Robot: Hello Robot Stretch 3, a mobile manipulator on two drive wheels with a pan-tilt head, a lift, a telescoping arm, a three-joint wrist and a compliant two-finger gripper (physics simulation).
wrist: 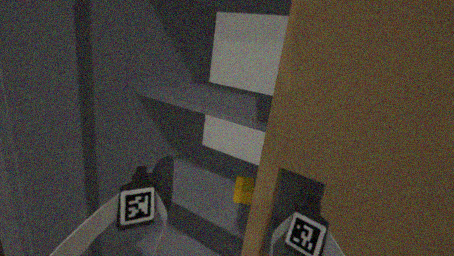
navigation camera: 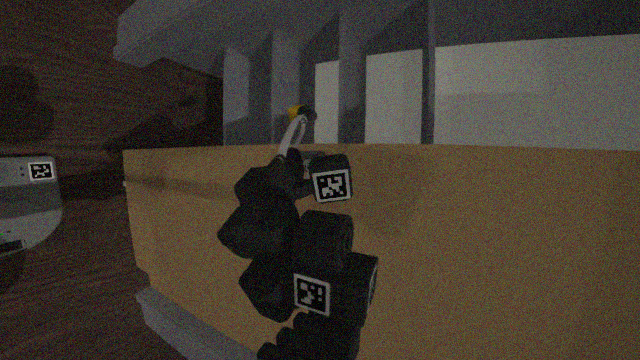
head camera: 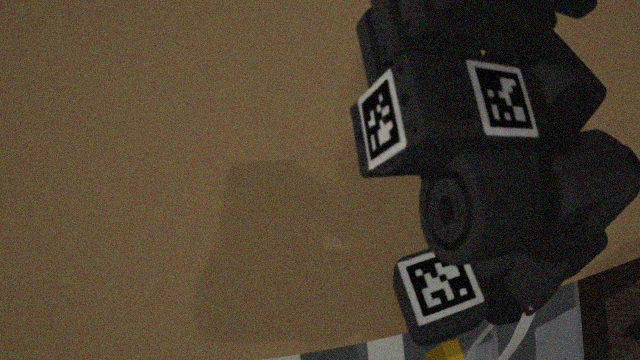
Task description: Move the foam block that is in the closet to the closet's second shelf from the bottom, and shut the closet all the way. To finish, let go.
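Observation:
The yellow foam block is inside the grey closet, on a surface below a grey shelf. I cannot tell which level it is. The tan closet door stands open, and its edge hides part of the closet in the wrist view. My gripper is open, with nothing held. In the wrist view its left finger appears over the closet's inside and its right finger over the door face, beside a dark grey piece that looks like the handle.
In the navigation camera, a grey base ledge runs below the door. A white and grey rounded object with a marker stands at the left, by the dark wooden floor. Pale panels show behind the shelves.

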